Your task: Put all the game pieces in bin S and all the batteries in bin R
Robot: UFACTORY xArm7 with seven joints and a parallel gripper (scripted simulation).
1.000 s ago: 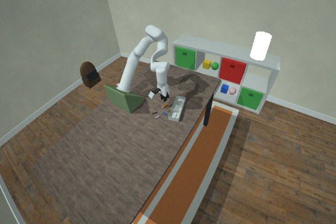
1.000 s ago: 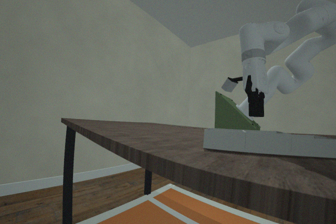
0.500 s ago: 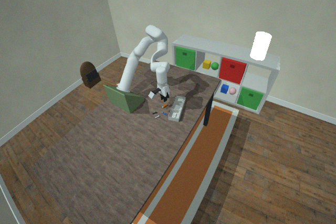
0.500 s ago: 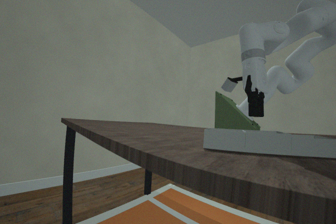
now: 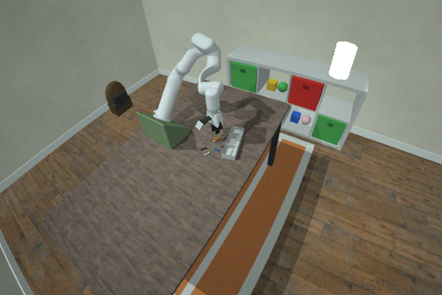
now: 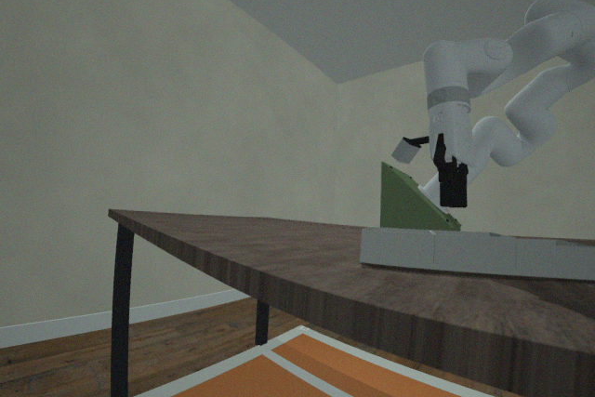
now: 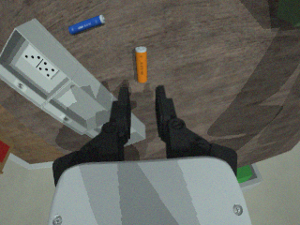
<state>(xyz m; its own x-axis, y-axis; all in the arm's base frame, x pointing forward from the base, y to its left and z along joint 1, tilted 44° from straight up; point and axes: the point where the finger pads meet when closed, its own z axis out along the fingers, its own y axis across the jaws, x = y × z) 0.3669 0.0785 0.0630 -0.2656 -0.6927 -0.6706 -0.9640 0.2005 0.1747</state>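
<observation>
Now: the orange battery 90 mm below my hand. Also, from my hand: blue battery: 40 mm ahead, 70 mm to the right, 90 mm below; white bin: 110 mm ahead, 30 mm to the left, 80 mm below; black bolt: 30 mm behind, 100 mm to the right, 90 mm below.
</observation>
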